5 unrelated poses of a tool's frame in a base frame.
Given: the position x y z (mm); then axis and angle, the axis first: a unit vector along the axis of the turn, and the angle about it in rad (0 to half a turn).
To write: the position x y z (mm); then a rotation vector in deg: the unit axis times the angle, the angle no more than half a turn. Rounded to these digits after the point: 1 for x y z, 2 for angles.
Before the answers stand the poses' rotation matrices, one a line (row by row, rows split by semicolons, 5 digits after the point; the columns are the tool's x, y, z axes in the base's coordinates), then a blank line. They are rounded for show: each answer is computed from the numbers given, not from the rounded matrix.
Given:
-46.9 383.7 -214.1 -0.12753 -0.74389 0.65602 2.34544
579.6 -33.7 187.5 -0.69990 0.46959 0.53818 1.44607
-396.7 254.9 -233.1 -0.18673 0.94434 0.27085 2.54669
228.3 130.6 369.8 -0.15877 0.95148 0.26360 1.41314
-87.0 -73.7 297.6 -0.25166 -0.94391 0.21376 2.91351
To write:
-0.67182 -0.30761 -0.67382; 0.63006 0.24097 -0.73821; 0.38946 -0.92049 0.03192
0.55332 -0.82177 0.13613; 0.24622 0.31748 0.91574; -0.79575 -0.47318 0.37801
-0.76446 -0.47417 0.43677; -0.17059 0.80214 0.57225; -0.62170 0.36296 -0.69409
0.17825 -0.38768 0.90440; 0.13298 0.92017 0.36823; -0.97496 0.05463 0.21558
-0.84908 0.42061 -0.31963; 0.51727 0.78477 -0.34141; 0.10723 -0.45522 -0.88390

-46.9 383.7 -214.1 -17.14 -99.97 88.16
579.6 -33.7 187.5 -57.99 38.91 44.59
-396.7 254.9 -233.1 -27.25 137.79 39.52
228.3 130.6 369.8 -12.86 77.04 21.34
-87.0 -73.7 297.6 -42.01 -157.57 35.68

